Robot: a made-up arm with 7 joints. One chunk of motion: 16 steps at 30 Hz.
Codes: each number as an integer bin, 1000 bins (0 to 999) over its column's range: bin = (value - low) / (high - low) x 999, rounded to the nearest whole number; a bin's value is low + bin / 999 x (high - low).
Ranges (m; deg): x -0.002..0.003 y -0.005..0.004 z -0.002..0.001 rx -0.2..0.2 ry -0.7..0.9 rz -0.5..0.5
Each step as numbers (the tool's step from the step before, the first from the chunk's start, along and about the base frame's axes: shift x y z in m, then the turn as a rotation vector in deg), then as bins.
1 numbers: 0.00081 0.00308 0.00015 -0.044 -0.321 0.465
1 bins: 561 897 716 390 237 964
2 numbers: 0.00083 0.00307 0.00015 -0.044 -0.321 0.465
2 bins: 565 896 716 390 237 964
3 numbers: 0.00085 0.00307 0.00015 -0.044 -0.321 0.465
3 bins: 569 896 716 390 237 964
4 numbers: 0.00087 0.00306 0.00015 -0.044 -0.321 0.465
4 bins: 573 895 716 390 237 964
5 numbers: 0.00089 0.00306 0.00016 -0.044 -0.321 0.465
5 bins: 577 895 719 390 237 964
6 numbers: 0.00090 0.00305 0.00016 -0.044 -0.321 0.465
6 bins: 579 894 719 390 237 964
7 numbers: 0.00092 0.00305 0.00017 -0.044 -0.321 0.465
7 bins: 583 894 723 390 237 964
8 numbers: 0.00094 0.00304 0.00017 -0.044 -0.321 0.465
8 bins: 587 892 723 390 237 964
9 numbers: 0.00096 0.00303 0.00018 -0.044 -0.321 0.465
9 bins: 591 891 726 390 237 964
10 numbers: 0.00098 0.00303 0.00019 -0.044 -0.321 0.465
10 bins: 595 891 729 390 237 964
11 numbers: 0.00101 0.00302 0.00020 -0.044 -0.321 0.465
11 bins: 601 890 733 390 237 964
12 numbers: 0.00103 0.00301 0.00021 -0.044 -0.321 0.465
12 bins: 605 889 736 390 237 964
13 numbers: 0.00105 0.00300 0.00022 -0.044 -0.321 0.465
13 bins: 609 888 739 390 237 964
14 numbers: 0.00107 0.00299 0.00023 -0.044 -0.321 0.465
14 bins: 613 887 743 390 237 964
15 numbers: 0.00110 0.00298 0.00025 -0.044 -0.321 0.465
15 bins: 619 886 749 390 237 964
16 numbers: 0.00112 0.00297 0.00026 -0.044 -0.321 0.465
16 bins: 623 885 753 390 237 964
